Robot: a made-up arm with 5 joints.
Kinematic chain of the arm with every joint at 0, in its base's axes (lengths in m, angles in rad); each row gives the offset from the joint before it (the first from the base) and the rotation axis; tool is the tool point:
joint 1: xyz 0 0 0.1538 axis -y
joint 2: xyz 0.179 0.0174 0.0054 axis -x
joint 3: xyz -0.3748 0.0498 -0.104 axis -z
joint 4: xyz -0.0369 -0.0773 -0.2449 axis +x
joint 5: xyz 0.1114 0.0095 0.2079 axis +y
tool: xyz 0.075 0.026 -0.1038
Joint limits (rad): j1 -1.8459..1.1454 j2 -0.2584..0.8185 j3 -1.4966..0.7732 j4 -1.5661..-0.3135 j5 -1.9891..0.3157
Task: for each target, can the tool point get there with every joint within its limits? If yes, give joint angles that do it. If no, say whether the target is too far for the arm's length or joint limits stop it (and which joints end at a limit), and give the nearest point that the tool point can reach.
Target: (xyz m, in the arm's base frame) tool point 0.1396 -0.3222 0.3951
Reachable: no: joint limits stop it (at a limit: joint 1, joint 2, joint 3, joint 4) | nearest point -0.0948 -0.2157 0.2794 | short by 0.282 m
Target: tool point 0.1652 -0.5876 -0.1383
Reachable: no: joint limits stop it (at a limit: joint 2, joint 3, joint 4) | nearest point 0.1204 -0.2862 -0.0590 | short by 0.315 m
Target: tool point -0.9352 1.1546 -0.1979
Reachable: no: too far | nearest point -0.4242 0.3899 -0.0057 | short by 0.940 m
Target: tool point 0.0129 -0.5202 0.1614
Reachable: no: joint limits stop it (at a limit: joint 1, joint 2, joint 3, joint 4) | nearest point 0.1967 -0.2870 0.0282 | short by 0.325 m
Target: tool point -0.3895 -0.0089 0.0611
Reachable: yes | joints -1.1147 0.6521 -0.6349 -1.2126 -0.4491
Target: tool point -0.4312 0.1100 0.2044
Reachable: yes | joints -1.2593 0.3003 -1.2450 -1.3059 -0.0416
